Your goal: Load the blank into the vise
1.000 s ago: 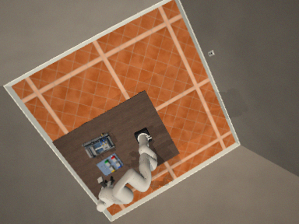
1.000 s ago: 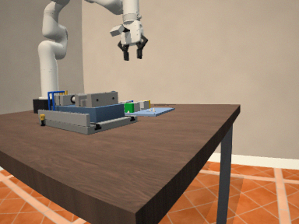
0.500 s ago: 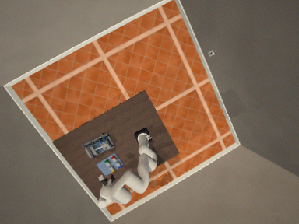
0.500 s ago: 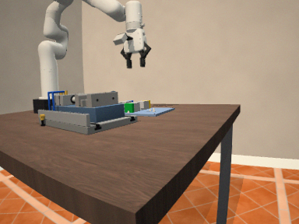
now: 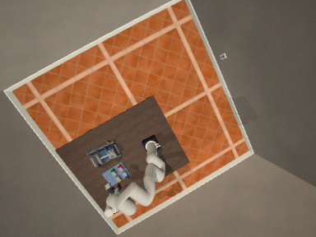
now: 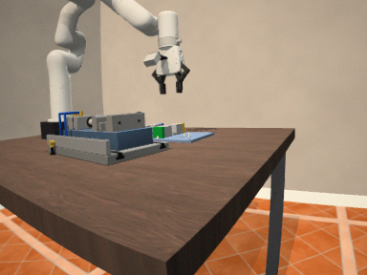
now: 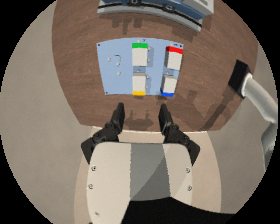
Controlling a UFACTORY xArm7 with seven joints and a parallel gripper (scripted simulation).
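The yellow-ended blank is 10 mm ahead of my hand, 10 mm to the left of it and 140 mm below it. From my hand the other things lie so: blue infeed plate 20 mm ahead, 30 mm to the right, 170 mm below; blue-ended blank 80 mm behind, 10 mm to the right, 140 mm below; green-ended blank 30 mm ahead, 80 mm to the right, 140 mm below.
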